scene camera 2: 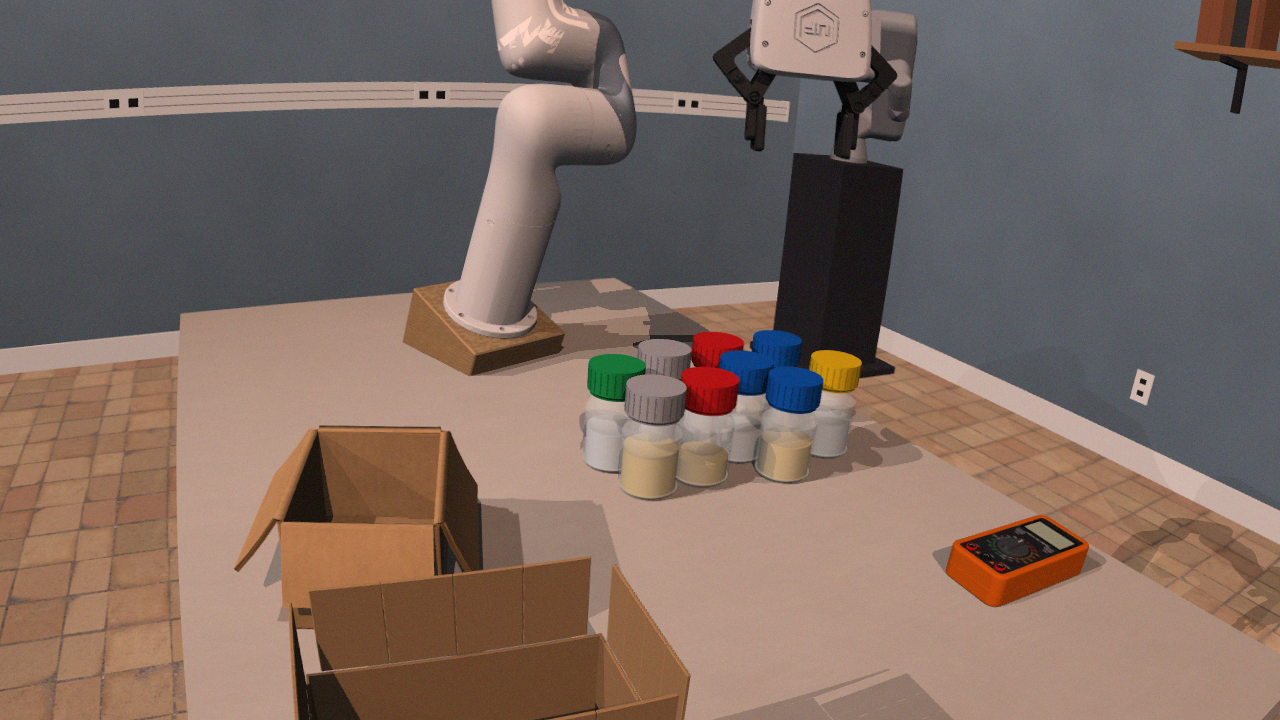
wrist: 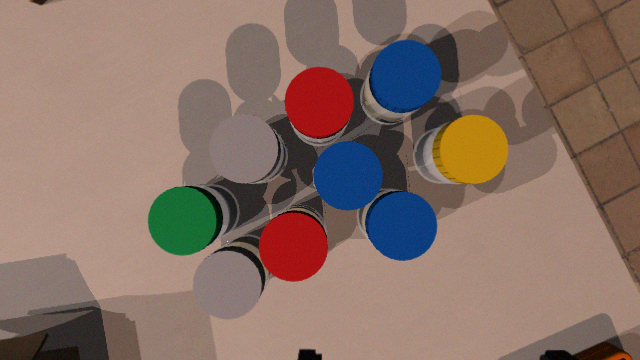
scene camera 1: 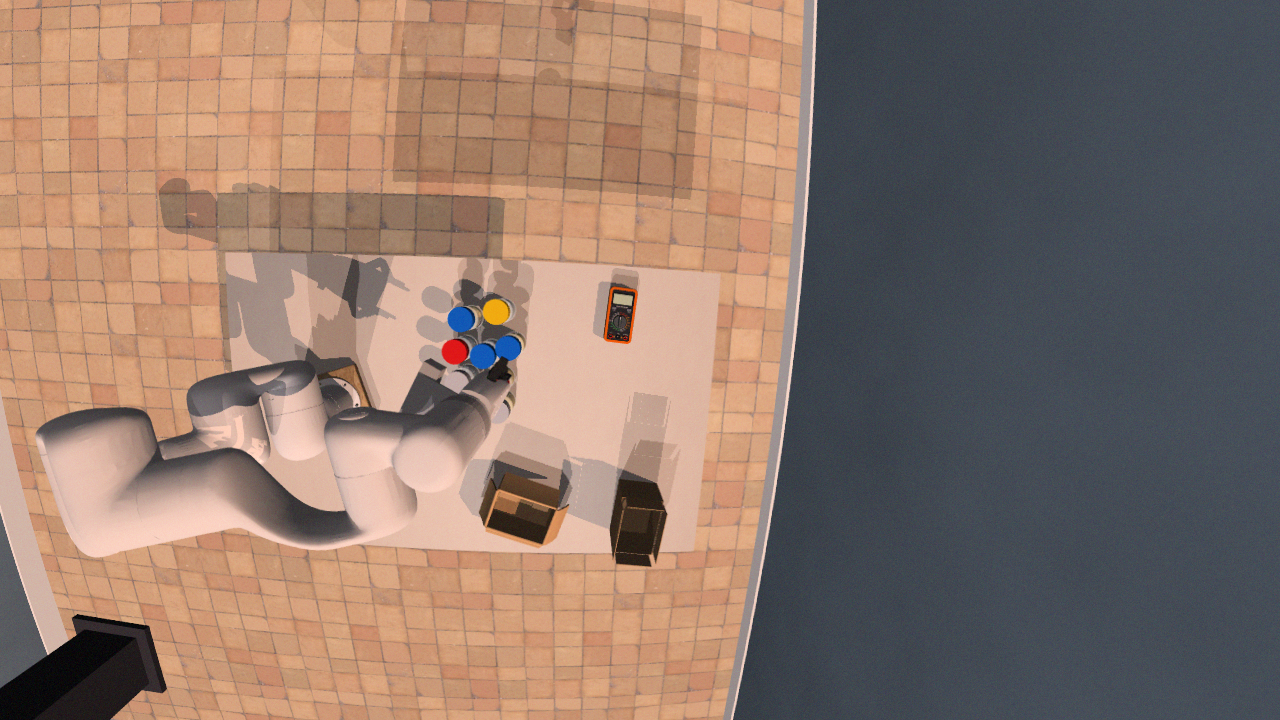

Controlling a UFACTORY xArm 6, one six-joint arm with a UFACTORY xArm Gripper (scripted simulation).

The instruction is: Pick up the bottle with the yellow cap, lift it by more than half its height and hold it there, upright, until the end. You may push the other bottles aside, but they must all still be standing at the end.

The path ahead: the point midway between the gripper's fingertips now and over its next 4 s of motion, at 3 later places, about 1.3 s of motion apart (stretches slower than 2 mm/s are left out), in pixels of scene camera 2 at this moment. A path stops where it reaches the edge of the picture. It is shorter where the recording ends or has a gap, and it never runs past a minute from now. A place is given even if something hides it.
My gripper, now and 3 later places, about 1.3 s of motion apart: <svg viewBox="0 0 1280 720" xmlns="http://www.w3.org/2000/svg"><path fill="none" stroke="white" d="M799 153L829 179L855 201L873 214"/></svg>
